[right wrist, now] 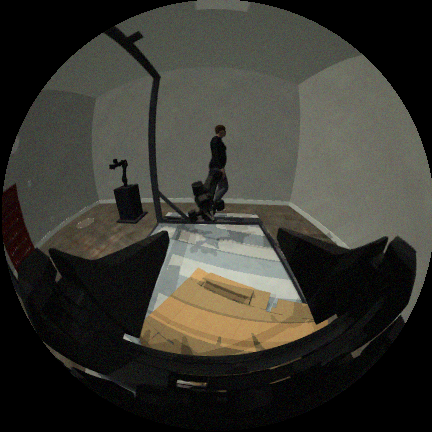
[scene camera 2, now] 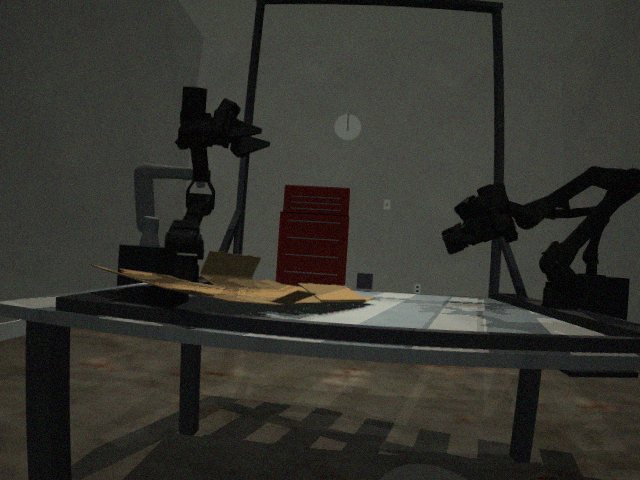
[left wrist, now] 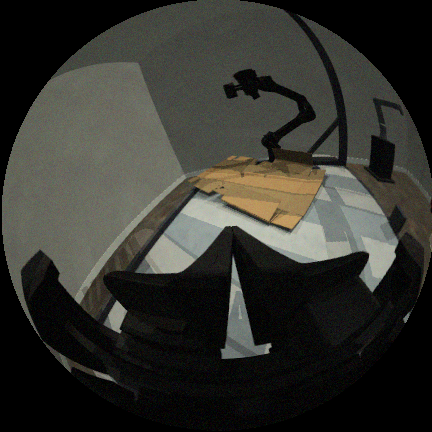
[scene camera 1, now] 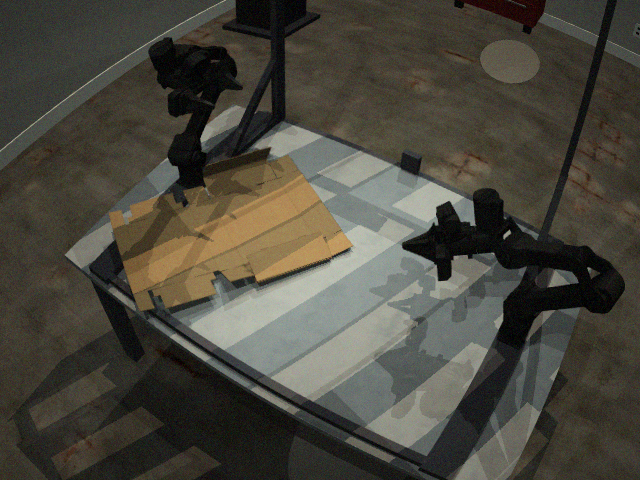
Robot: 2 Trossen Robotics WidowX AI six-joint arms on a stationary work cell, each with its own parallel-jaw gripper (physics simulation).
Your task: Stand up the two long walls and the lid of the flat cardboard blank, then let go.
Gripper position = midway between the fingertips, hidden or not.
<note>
My left gripper point(scene camera 1: 402, 245) is shut, with nothing in its grasp. My right gripper point(scene camera 1: 228, 97) is open, with nothing in its grasp. Also in view: a black block point(scene camera 2: 152, 295).
My left gripper shows as well in scene camera 2 point(scene camera 2: 443, 238) and in the left wrist view point(left wrist: 230, 231). My right gripper shows as well in the right wrist view point(right wrist: 224, 234), in scene camera 2 point(scene camera 2: 265, 137) and in the left wrist view point(left wrist: 245, 82).
</note>
